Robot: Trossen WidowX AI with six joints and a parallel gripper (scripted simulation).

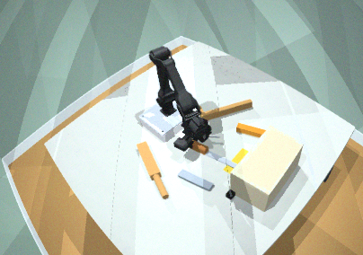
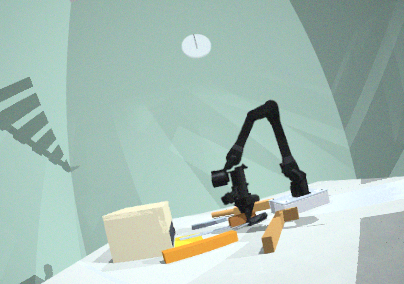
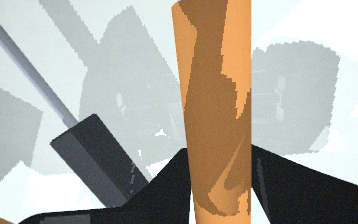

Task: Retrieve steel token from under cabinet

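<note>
My gripper tip is 16 cm short of the grey flat bar and 11 cm to the left of it. From my gripper tip the other things lie so: orange paddle 23 cm to the right, 1 cm ahead, 1 cm above; orange bar 27 cm to the left, 16 cm ahead, 1 cm above.
</note>
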